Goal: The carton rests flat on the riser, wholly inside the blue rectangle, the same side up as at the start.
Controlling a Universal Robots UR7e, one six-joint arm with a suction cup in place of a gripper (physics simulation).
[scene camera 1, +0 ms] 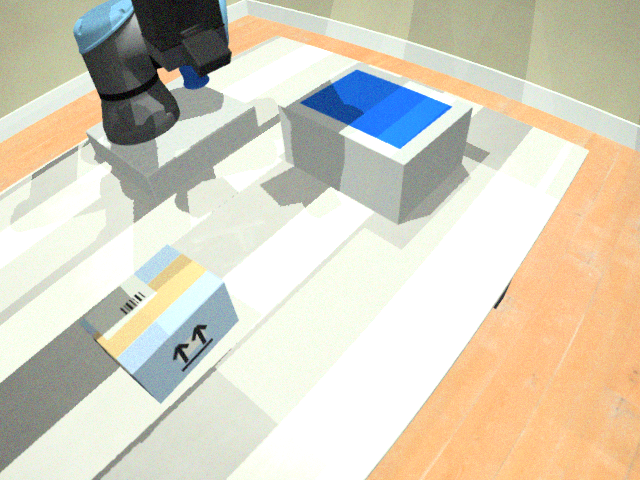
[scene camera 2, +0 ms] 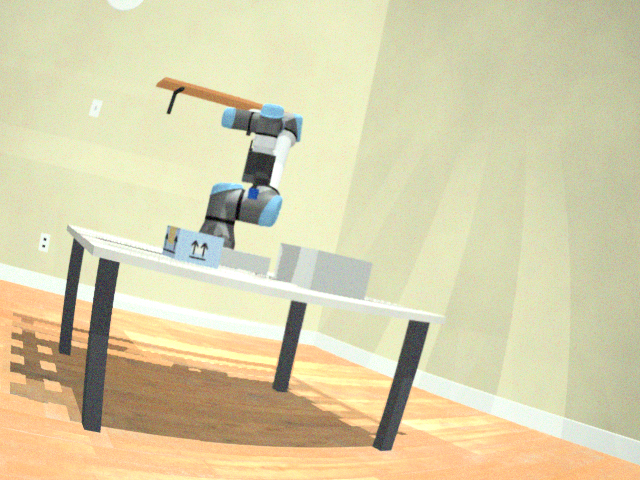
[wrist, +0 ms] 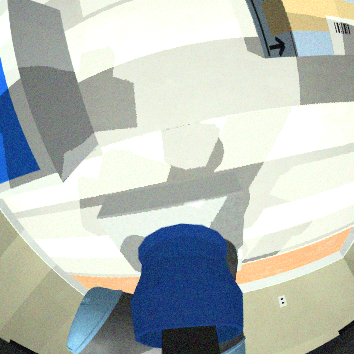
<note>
The suction cup (wrist: 184, 281) carries nothing. The table carries a carton (scene camera 1: 158, 325) and a grey riser (scene camera 2: 312, 269).
The carton also shows in scene camera 2 (scene camera 2: 180, 244) and in the wrist view (wrist: 280, 35). The grey riser is seen too in the wrist view (wrist: 53, 134).
</note>
